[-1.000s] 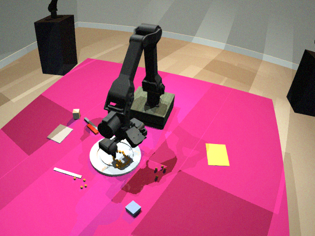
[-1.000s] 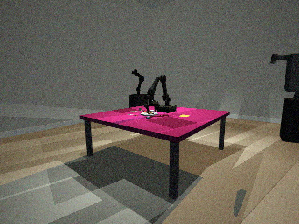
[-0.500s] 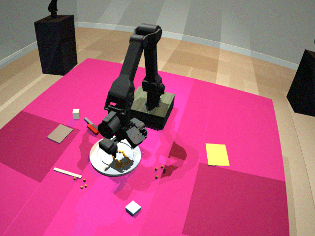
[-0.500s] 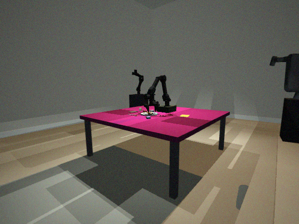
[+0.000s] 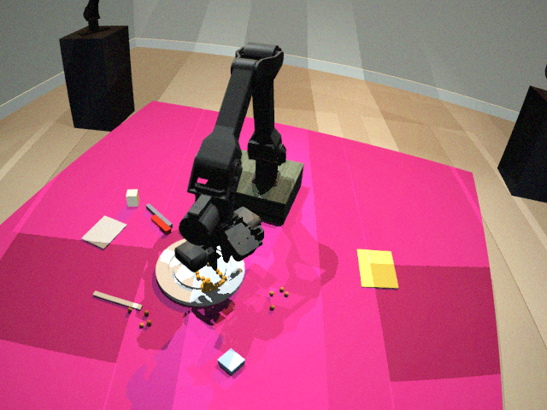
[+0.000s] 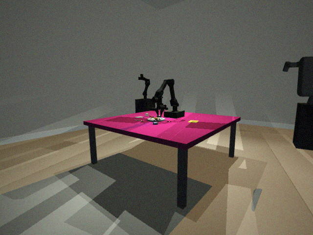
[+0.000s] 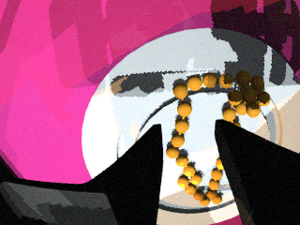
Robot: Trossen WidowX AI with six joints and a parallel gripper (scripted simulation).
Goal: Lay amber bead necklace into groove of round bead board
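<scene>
Right now the round bead board is 10 mm behind my gripper tip, 50 mm to the right of it and 30 mm below it. Also, from my gripper tip: white block 160 mm behind, 100 mm to the right, 30 mm below; then blue block 200 mm ahead, 70 mm to the left, 30 mm below; then white strip 120 mm ahead, 200 mm to the right, 40 mm below.
</scene>
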